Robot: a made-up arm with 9 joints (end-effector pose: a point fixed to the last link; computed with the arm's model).
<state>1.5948 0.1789 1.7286 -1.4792 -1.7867 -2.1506 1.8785 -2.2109 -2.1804</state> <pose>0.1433 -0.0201 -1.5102 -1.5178 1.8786 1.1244</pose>
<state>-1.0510 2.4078 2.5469 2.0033 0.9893 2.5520 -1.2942 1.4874 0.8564</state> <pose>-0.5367 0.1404 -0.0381 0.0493 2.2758 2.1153</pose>
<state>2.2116 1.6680 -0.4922 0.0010 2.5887 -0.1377 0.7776 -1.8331 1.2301</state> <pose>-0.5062 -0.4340 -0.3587 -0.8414 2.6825 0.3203</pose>
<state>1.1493 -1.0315 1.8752 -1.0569 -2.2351 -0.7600 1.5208 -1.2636 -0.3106</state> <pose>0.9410 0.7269 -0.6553 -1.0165 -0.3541 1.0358</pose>
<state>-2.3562 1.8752 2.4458 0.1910 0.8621 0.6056 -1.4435 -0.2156 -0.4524</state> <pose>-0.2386 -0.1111 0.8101 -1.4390 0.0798 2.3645</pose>
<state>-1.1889 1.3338 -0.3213 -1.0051 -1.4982 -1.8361 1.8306 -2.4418 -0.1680</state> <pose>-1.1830 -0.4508 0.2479 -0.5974 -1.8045 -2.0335</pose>
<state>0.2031 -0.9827 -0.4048 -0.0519 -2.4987 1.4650 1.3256 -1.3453 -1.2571</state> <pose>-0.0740 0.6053 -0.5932 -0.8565 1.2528 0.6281</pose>
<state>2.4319 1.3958 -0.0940 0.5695 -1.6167 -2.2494 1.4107 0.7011 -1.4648</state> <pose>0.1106 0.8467 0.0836 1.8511 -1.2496 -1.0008</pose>
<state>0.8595 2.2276 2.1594 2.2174 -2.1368 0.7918 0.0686 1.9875 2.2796</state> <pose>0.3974 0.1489 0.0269 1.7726 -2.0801 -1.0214</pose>
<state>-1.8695 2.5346 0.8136 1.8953 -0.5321 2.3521 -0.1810 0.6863 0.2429</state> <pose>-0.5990 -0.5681 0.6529 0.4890 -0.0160 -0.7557</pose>
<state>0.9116 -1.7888 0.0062 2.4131 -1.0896 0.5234 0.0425 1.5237 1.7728</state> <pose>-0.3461 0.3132 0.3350 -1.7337 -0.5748 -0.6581</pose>
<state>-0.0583 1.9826 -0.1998 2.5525 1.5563 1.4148 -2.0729 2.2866 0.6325</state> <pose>-0.4237 -0.1660 0.2699 -0.7730 0.6004 -2.3555</pose>
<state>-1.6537 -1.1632 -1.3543 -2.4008 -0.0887 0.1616 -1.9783 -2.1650 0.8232</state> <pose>0.2306 -0.3334 1.2227 1.7509 0.5218 -0.3182</pose>
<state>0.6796 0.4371 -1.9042 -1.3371 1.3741 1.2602 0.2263 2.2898 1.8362</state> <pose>-0.4666 -0.2832 -0.0315 -1.1916 0.7421 0.2001</pose>
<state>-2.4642 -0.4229 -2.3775 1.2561 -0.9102 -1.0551 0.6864 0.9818 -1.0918</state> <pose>-0.2783 0.3494 0.9872 -1.1831 1.9465 0.1843</pose>
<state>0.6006 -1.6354 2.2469 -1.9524 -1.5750 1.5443 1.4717 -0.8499 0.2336</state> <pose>1.2335 0.0611 -0.1584 1.2483 0.9608 -0.6269</pose>
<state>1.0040 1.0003 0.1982 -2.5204 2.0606 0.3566 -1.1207 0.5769 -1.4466</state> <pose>-0.0701 0.4111 0.1286 0.5828 0.0018 -1.6369</pose>
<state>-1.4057 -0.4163 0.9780 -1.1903 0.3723 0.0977 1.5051 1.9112 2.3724</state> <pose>1.0417 -0.7116 0.3761 -1.0990 -1.8821 -1.3862</pose>
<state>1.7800 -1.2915 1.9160 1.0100 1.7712 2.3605 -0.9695 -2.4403 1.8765</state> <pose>0.4429 -0.3174 -0.2005 0.4471 -3.0682 -0.0538</pose>
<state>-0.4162 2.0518 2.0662 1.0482 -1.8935 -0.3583 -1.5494 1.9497 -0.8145</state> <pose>0.0402 0.4242 0.6374 0.7131 -0.8239 -0.0390</pose>
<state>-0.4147 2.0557 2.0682 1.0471 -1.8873 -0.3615 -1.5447 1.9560 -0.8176</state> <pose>0.0373 0.4284 0.6384 0.7116 -0.8251 -0.0349</pose>
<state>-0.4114 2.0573 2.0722 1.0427 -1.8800 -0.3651 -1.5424 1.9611 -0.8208</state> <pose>0.0338 0.4344 0.6391 0.7067 -0.8313 -0.0274</pose>
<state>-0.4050 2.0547 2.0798 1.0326 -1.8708 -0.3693 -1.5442 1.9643 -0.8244</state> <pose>0.0296 0.4436 0.6393 0.6958 -0.8462 -0.0140</pose>
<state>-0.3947 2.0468 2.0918 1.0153 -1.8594 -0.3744 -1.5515 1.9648 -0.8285</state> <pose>0.0245 0.4568 0.6385 0.6772 -0.8716 0.0075</pose>
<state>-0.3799 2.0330 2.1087 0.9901 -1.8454 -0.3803 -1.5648 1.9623 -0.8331</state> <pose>0.0184 0.4749 0.6363 0.6492 -0.9078 0.0389</pose>
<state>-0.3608 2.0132 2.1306 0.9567 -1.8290 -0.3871 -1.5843 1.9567 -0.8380</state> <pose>0.0114 0.4981 0.6322 0.6109 -0.9542 0.0811</pose>
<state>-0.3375 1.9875 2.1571 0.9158 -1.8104 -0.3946 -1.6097 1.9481 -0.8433</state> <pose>0.0039 0.5263 0.6254 0.5615 -1.0082 0.1347</pose>
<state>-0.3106 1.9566 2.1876 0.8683 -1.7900 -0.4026 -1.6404 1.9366 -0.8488</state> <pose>-0.0038 0.5593 0.6153 0.5009 -1.0666 0.2003</pose>
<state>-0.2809 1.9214 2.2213 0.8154 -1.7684 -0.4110 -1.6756 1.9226 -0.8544</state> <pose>-0.0113 0.5963 0.6015 0.4297 -1.1260 0.2770</pose>
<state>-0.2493 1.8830 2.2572 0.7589 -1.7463 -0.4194 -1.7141 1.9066 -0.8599</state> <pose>-0.0182 0.6362 0.5836 0.3493 -1.1824 0.3634</pose>
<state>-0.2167 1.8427 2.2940 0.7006 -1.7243 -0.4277 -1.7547 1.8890 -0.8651</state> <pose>-0.0241 0.6775 0.5616 0.2619 -1.2323 0.4570</pose>
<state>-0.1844 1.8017 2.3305 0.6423 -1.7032 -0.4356 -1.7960 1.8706 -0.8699</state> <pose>-0.0287 0.7186 0.5362 0.1710 -1.2738 0.5541</pose>
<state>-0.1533 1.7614 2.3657 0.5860 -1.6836 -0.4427 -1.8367 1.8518 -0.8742</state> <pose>-0.0317 0.7580 0.5084 0.0800 -1.3051 0.6515</pose>
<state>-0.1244 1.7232 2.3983 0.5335 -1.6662 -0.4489 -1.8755 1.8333 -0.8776</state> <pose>-0.0333 0.7940 0.4797 -0.0076 -1.3267 0.7447</pose>
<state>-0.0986 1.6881 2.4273 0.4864 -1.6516 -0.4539 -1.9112 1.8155 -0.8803</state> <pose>-0.0334 0.8254 0.4517 -0.0879 -1.3395 0.8299</pose>
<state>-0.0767 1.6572 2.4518 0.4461 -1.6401 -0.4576 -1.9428 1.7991 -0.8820</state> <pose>-0.0322 0.8514 0.4265 -0.1580 -1.3457 0.9034</pose>
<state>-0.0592 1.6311 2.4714 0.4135 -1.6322 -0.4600 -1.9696 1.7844 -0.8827</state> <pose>-0.0300 0.8715 0.4057 -0.2160 -1.3478 0.9627</pose>
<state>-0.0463 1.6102 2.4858 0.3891 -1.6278 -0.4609 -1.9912 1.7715 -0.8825</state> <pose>-0.0271 0.8857 0.3902 -0.2608 -1.3476 1.0066</pose>
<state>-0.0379 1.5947 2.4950 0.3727 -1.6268 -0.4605 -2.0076 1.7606 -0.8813</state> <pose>-0.0236 0.8942 0.3808 -0.2922 -1.3472 1.0350</pose>
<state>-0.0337 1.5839 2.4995 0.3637 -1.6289 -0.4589 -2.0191 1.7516 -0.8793</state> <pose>-0.0198 0.8978 0.3772 -0.3115 -1.3475 1.0486</pose>
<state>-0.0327 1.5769 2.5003 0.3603 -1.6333 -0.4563 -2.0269 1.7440 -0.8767</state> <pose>-0.0158 0.8974 0.3781 -0.3211 -1.3486 1.0511</pose>
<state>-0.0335 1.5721 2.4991 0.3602 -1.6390 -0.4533 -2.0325 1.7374 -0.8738</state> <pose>-0.0117 0.8949 0.3816 -0.3253 -1.3504 1.0471</pose>
